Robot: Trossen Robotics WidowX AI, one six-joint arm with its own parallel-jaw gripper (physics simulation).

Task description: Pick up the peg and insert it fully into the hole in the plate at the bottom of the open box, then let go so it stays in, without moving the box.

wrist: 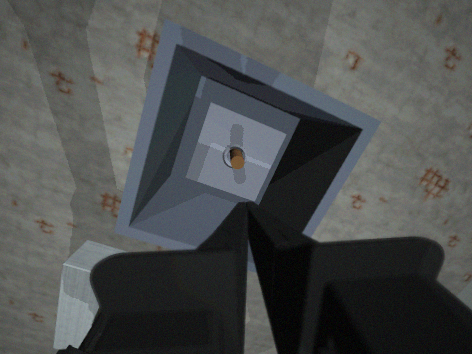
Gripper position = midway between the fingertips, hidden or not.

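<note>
I see my gripper (245,209) in the scene. There is a pale square plate (223,130) in sight too, and I can also see a blue-grey box (325,138).
</note>
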